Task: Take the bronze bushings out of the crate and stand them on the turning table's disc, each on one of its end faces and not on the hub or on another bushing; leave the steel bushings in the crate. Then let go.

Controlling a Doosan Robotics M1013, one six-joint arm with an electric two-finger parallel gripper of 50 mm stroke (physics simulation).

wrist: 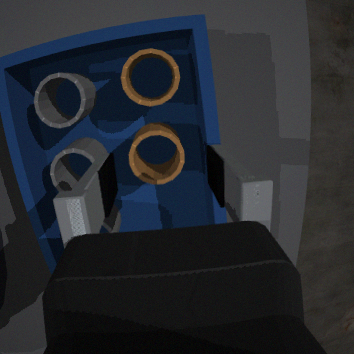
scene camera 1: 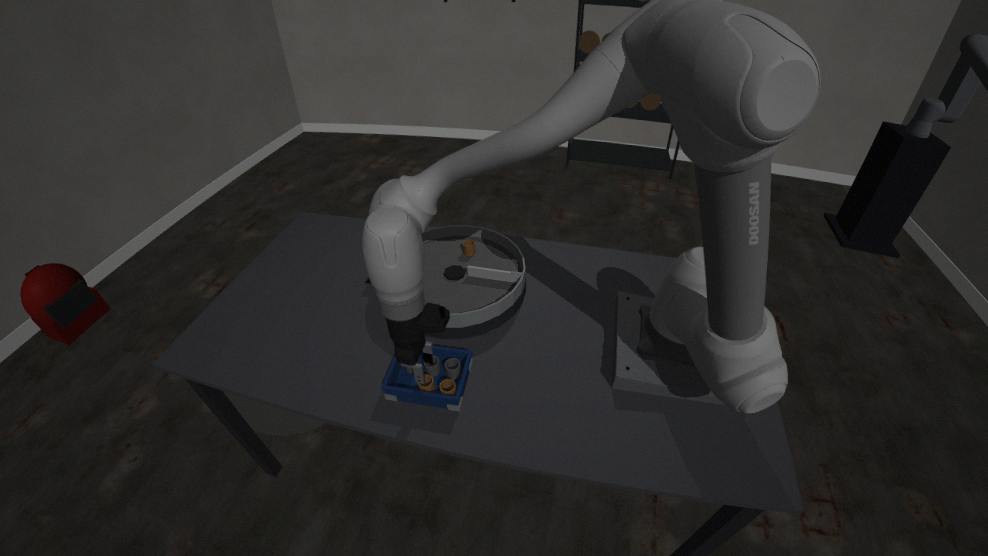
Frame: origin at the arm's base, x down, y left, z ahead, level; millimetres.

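Where they show: gripper, fingertip midpoint: (wrist: 160, 167) (scene camera 1: 424, 371); arm's base at its link origin: (scene camera 1: 670, 337).
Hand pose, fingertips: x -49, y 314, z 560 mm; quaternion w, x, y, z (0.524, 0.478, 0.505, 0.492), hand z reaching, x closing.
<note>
Things, the pixels of their top centre, and the offset from my fingertips. "*": a spot on its surface instead. Level surfaces: height alone.
- blue crate at its top centre: (wrist: 112, 169) (scene camera 1: 427, 369) dx +35, dy -33, dz +12 mm
- upright bronze bushing at its top centre: (wrist: 156, 157) (scene camera 1: 425, 380) dx +41, dy -3, dz +6 mm
- second bronze bushing at its top centre: (wrist: 149, 76) (scene camera 1: 447, 385) dx +41, dy -6, dz -49 mm
- turning table's disc at its top centre: (scene camera 1: 454, 271) dx +24, dy -383, dz +78 mm
- hub at its top centre: (scene camera 1: 454, 271) dx +24, dy -383, dz +78 mm
- raised pale rim at a spot on its surface: (scene camera 1: 514, 293) * dx +7, dy -323, dz -124 mm
- light bar at a spot on its surface: (scene camera 1: 490, 272) * dx +3, dy -386, dz -35 mm
- grey table at its surface level: dx +84 mm
My gripper (scene camera 1: 423, 367) (wrist: 160, 167) is open over the blue crate (scene camera 1: 422, 398) (wrist: 212, 100), pointing down. In the wrist view its fingers appear on either side of one upright bronze bushing (scene camera 1: 428, 387) (wrist: 160, 176), not touching it; their exact height is unclear. A second bronze bushing (scene camera 1: 447, 391) (wrist: 150, 102) stands beside it. Steel bushings (scene camera 1: 452, 367) (wrist: 88, 95) stand in the other row; one (wrist: 93, 147) is partly behind a finger and another (wrist: 116, 219) is mostly hidden. A bronze bushing (scene camera 1: 469, 248) stands upright on the turning table's disc (scene camera 1: 442, 295), apart from the hub (scene camera 1: 453, 273).
The turning table has a raised pale rim (scene camera 1: 514, 293) and a light bar (scene camera 1: 490, 272) from near the hub toward the right rim. It stands behind the crate on the grey table (scene camera 1: 538, 387). The arm's base plate (scene camera 1: 630, 376) is at the right. The arm hides the disc's left part.
</note>
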